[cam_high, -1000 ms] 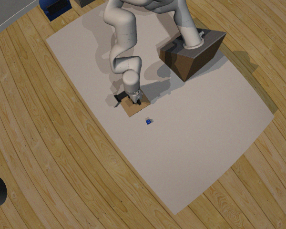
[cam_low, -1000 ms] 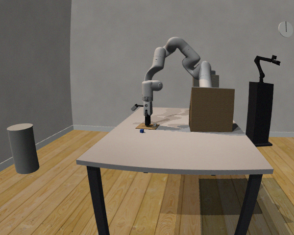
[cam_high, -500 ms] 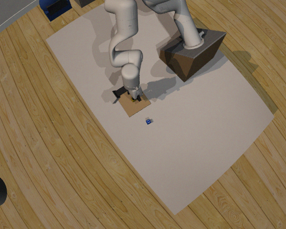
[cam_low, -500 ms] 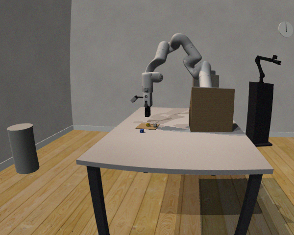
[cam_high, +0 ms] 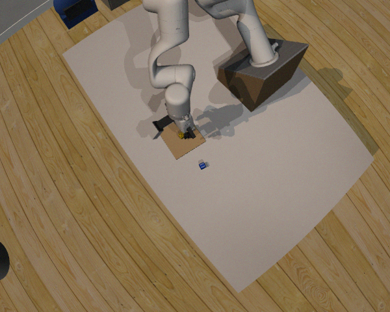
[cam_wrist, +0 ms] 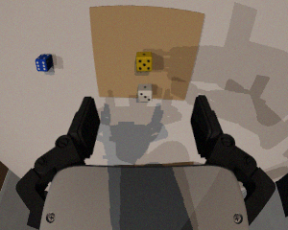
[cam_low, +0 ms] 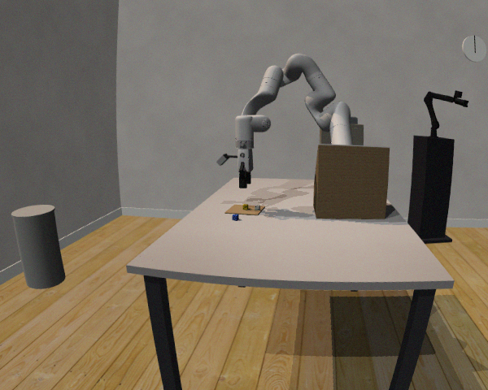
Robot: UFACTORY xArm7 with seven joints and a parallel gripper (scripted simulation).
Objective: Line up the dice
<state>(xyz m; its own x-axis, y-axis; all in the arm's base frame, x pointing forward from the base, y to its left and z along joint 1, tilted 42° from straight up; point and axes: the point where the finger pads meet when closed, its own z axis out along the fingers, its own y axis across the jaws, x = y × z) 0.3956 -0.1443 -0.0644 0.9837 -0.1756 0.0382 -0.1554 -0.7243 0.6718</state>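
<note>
My gripper is now 15 cm to the right of the blue die, 11 cm above it and 3 cm short of it. Round my hand: yellow die: 10 cm below; then brown mat: 11 cm below; then white die: 10 cm below, 5 cm behind, 1 cm to the left.
</note>
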